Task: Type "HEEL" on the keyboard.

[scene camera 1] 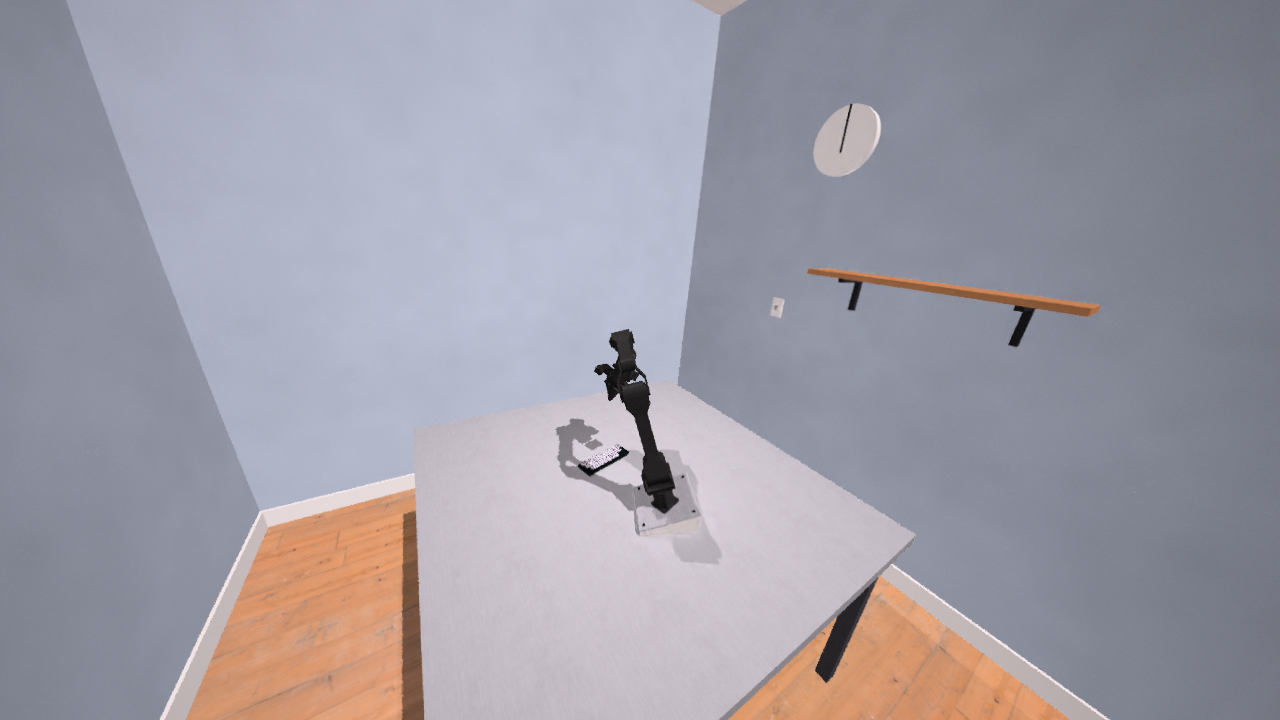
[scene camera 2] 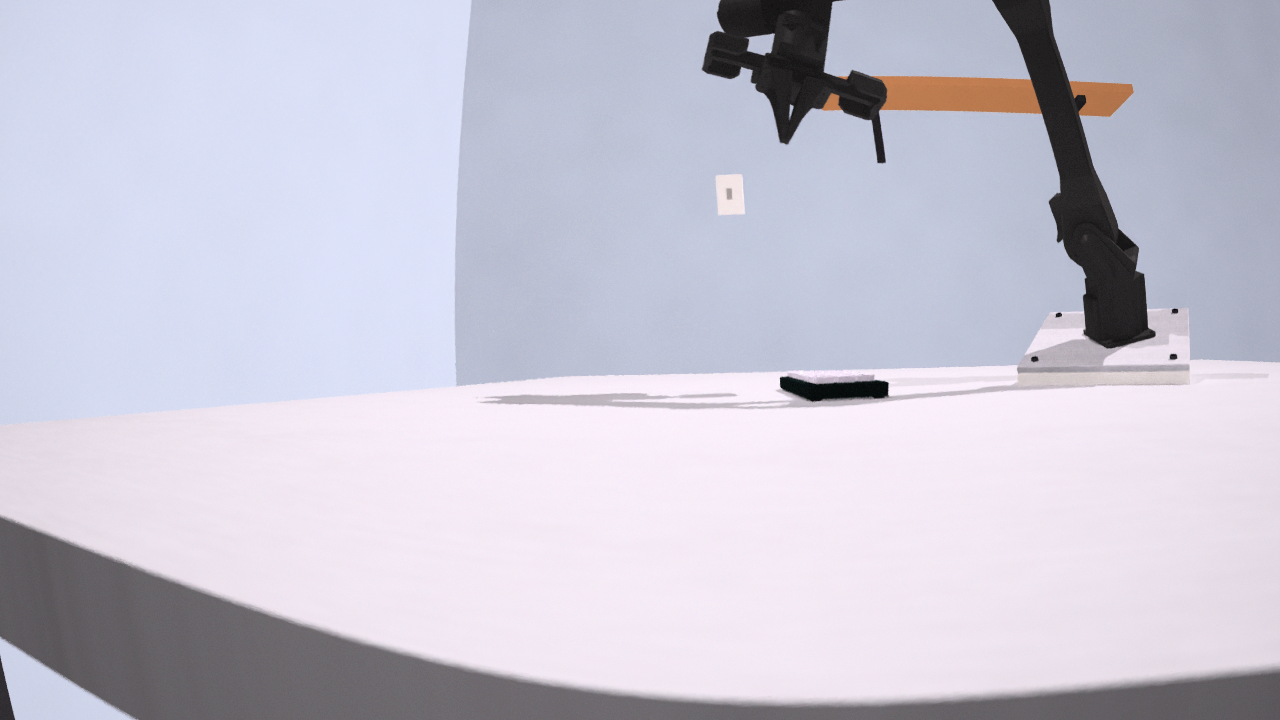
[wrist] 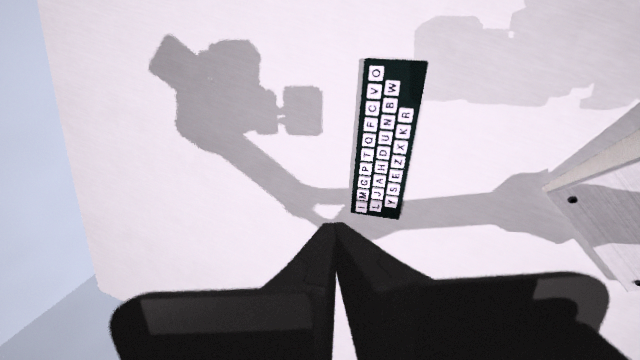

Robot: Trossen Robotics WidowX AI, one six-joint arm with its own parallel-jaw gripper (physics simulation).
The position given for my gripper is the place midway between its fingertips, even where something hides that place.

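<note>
I can see my gripper (scene camera 2: pixel 784 142), and the wrist view gives me that same gripper (wrist: pixel 333 232) as well. There is also a dark keyboard (scene camera 2: pixel 813 385).
</note>
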